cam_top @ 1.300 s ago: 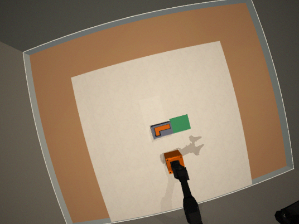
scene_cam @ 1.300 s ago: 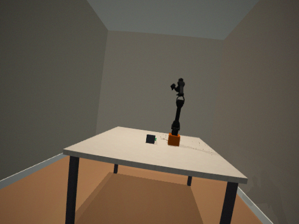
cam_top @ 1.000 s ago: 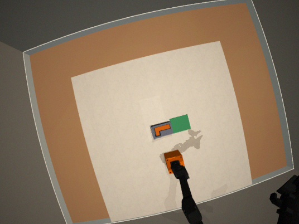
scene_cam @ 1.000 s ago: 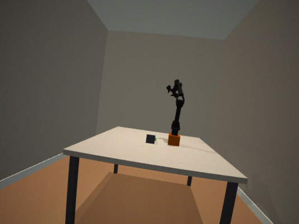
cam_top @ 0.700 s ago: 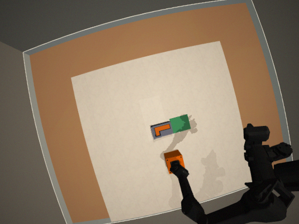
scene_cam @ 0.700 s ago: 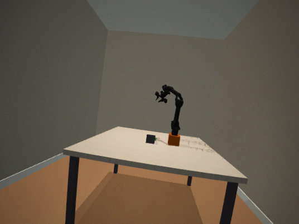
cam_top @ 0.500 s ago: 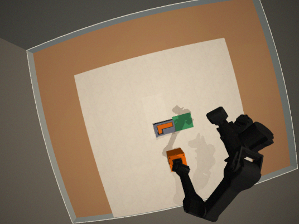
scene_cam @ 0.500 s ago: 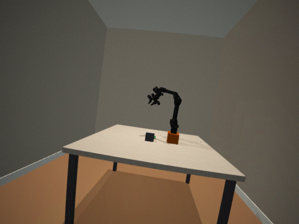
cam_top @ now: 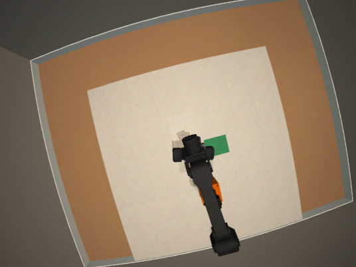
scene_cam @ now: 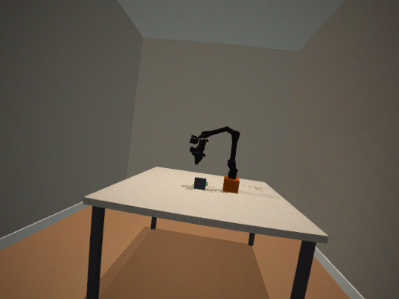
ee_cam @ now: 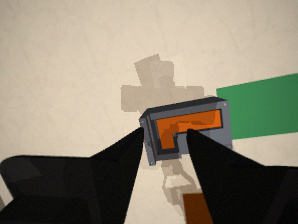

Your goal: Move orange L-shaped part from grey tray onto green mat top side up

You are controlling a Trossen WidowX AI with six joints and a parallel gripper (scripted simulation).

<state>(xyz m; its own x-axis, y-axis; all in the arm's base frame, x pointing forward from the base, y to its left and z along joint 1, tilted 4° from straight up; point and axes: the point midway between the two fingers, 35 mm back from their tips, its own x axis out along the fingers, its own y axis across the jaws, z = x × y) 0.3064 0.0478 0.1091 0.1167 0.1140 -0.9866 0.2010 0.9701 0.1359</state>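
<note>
The orange L-shaped part lies 140 mm below my gripper tip, 50 mm behind it and 20 mm to the right of it. From my gripper tip the other things lie so: green mat (200 mm below, 180 mm to the right, 50 mm behind).
</note>
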